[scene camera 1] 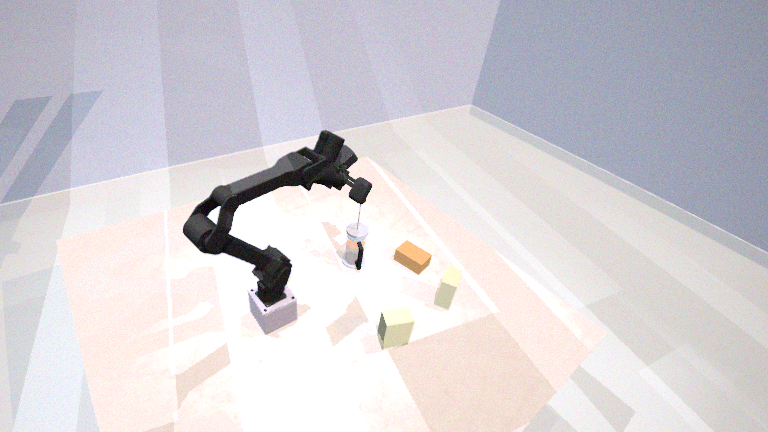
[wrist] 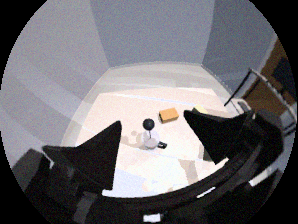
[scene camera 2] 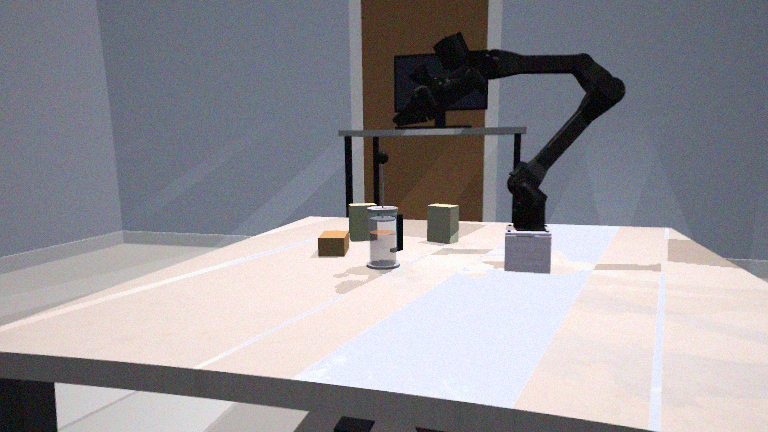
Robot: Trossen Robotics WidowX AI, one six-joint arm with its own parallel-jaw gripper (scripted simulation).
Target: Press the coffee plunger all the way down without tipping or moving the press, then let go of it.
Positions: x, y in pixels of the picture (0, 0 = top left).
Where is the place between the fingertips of my gripper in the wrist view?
At 153, 118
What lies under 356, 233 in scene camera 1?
A glass coffee press.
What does my gripper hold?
Nothing.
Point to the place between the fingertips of my gripper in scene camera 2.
At 395, 123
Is my gripper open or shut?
Open.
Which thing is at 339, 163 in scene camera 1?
My gripper.
